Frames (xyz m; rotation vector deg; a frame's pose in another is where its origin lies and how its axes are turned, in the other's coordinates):
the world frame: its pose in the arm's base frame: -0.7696 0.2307 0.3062 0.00 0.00 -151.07
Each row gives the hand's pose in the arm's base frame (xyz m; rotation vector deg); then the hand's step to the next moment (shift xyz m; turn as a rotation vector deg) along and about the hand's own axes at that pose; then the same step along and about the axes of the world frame.
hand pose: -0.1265 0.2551 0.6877 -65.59 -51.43 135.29
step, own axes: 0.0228 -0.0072 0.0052 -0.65 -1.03 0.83
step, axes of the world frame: 0.0076 -0.0226 -0.0055 0.16 -0.16 1.46
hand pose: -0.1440 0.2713 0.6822 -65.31 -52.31 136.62
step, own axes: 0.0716 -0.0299 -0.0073 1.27 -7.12 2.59
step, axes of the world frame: 0.0020 -0.0743 -0.0235 -0.08 -5.53 5.33
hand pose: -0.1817 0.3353 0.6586 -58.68 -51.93 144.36
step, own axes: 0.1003 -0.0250 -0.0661 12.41 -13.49 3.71
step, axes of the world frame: -0.0244 -0.0950 -0.0737 2.86 -18.01 4.13
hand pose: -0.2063 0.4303 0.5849 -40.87 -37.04 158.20
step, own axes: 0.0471 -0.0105 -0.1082 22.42 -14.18 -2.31
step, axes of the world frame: -0.0435 -0.0477 -0.0993 4.83 -25.82 -4.36
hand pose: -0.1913 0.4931 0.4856 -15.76 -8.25 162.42
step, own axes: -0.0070 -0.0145 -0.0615 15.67 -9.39 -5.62
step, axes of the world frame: -0.0279 -0.0030 -0.0570 2.89 -17.54 -7.02
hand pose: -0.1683 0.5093 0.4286 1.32 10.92 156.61
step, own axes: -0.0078 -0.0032 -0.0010 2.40 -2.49 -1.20
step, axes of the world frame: -0.0072 0.0043 -0.0013 -0.34 -3.30 -1.56
